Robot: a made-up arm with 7 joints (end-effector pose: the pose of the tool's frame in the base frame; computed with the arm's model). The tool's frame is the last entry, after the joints. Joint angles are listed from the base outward.
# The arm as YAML. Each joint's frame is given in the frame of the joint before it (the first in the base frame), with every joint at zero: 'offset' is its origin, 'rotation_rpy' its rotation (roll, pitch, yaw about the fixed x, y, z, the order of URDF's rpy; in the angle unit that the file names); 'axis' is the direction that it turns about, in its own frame. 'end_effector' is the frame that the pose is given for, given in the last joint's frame.
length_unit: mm
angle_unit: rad
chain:
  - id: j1
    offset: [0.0, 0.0, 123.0]
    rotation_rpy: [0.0, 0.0, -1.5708]
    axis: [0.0, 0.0, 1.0]
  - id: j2
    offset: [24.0, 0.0, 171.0]
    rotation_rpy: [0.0, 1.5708, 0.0]
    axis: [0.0, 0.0, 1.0]
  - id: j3
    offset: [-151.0, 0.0, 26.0]
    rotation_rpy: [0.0, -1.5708, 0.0]
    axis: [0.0, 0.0, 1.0]
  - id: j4
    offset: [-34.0, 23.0, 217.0]
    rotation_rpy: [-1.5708, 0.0, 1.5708]
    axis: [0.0, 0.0, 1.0]
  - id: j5
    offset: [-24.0, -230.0, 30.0]
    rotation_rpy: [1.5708, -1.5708, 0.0]
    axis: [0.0, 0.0, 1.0]
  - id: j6
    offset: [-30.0, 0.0, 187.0]
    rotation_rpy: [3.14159, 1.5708, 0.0]
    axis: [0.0, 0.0, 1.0]
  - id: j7
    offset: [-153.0, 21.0, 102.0]
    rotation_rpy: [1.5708, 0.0, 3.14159]
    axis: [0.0, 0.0, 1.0]
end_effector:
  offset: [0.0, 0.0, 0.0]
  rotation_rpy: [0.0, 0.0, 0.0]
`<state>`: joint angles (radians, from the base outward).
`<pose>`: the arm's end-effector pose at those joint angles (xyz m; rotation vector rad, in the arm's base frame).
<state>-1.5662 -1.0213 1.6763 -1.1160 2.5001 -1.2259 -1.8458</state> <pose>-0.4830 -0.3210 0.7421 -0.7571 1.5240 0.4982</pose>
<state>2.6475 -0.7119 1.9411 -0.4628 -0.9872 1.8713 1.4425</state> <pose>-0.1699 0.5645 0.7544 -0.8283 0.5870 1.4616</pose>
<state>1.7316 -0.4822 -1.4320 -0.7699 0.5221 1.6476 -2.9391</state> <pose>-0.2860 0.0849 0.9148 -0.5938 -0.6857 1.1691</pose>
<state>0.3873 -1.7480 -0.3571 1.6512 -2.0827 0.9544 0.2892</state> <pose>0.2875 0.0850 -0.3641 0.9269 2.1611 -0.6627</pose>
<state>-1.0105 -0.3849 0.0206 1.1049 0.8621 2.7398 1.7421</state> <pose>0.1305 -0.4452 0.6242 0.9301 0.5625 -1.9940</pose>
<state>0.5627 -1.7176 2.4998 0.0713 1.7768 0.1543 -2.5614</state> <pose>0.8122 0.4893 0.3443 -0.2663 1.3119 -1.6660</pose>
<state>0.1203 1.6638 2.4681 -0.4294 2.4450 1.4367 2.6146</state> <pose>-0.8310 -0.2113 0.1779 1.3324 -0.4579 -1.2021</pose>
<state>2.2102 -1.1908 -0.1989 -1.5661 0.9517 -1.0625 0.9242</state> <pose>-0.3182 0.1911 0.8831 -0.9896 -2.2406 -0.1538</pose>
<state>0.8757 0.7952 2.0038 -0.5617 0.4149 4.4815 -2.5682</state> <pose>-0.2798 -0.4615 0.8351 -2.3169 0.3475 -0.0381</pose>
